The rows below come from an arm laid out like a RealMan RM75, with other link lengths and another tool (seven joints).
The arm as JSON. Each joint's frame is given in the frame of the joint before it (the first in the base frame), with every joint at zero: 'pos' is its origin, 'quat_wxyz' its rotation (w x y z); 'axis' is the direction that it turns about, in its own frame. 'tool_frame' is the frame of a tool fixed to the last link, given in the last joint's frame.
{
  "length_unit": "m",
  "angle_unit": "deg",
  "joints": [
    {
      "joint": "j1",
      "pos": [
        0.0,
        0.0,
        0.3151
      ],
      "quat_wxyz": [
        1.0,
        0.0,
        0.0,
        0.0
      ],
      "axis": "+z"
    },
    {
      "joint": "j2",
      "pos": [
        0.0,
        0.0,
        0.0
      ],
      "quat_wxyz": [
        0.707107,
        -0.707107,
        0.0,
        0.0
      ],
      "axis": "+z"
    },
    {
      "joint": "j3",
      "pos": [
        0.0,
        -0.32,
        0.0
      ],
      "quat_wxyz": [
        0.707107,
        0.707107,
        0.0,
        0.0
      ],
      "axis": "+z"
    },
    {
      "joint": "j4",
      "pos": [
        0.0,
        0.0,
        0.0
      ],
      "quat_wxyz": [
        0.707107,
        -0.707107,
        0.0,
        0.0
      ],
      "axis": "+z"
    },
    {
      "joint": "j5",
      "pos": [
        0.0,
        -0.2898,
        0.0
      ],
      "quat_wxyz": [
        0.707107,
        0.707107,
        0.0,
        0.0
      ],
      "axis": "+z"
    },
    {
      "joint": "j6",
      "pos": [
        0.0,
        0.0,
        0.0
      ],
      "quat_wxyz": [
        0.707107,
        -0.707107,
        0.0,
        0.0
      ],
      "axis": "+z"
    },
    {
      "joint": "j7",
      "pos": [
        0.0,
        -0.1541,
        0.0
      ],
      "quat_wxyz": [
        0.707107,
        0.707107,
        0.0,
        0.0
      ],
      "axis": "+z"
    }
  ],
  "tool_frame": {
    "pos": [
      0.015,
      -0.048,
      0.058
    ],
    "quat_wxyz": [
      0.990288,
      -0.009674,
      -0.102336,
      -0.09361
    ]
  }
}
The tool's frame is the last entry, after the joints.
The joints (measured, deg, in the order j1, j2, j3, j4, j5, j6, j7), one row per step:
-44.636, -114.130, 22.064, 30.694, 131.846, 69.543, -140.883
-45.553, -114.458, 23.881, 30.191, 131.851, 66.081, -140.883
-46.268, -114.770, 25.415, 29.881, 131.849, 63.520, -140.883
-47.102, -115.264, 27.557, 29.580, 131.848, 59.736, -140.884
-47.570, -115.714, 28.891, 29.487, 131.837, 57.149, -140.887
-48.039, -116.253, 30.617, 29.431, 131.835, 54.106, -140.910
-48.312, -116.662, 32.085, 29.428, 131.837, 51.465, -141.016
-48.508, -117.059, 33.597, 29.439, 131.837, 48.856, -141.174
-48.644, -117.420, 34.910, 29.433, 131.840, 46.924, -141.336
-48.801, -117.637, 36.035, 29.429, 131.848, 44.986, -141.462
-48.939, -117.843, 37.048, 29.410, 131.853, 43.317, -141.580
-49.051, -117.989, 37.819, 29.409, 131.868, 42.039, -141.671
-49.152, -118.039, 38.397, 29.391, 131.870, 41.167, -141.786
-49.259, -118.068, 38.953, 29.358, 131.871, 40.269, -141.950
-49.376, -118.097, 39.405, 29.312, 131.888, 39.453, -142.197
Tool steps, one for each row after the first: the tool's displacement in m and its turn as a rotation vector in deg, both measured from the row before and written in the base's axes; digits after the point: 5 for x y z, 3 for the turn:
0.00355, 0.00990, -0.00430, 0.840, 2.280, 0.097
0.00381, 0.00732, -0.00374, 0.553, 1.798, -0.122
0.00396, 0.00955, -0.00414, 1.073, 2.633, -0.061
0.00241, 0.00574, -0.00286, 0.875, 1.674, 0.006
0.00270, 0.00619, -0.00318, 1.012, 2.075, -0.059
0.00110, 0.00474, -0.00145, 1.018, 1.772, 0.075
0.00074, 0.00417, -0.00119, 1.026, 1.748, 0.091
0.00118, 0.00263, -0.00213, 0.612, 1.333, -0.016
0.00083, 0.00334, 0.00025, 0.854, 1.324, -0.014
0.00102, 0.00273, -0.00015, 0.701, 1.134, -0.049
0.00094, 0.00219, 0.00019, 0.565, 0.880, -0.067
0.00084, 0.00175, 0.00053, 0.395, 0.614, -0.058
0.00074, 0.00182, 0.00081, 0.446, 0.579, -0.013
0.00072, 0.00163, 0.00069, 0.433, 0.426, 0.061

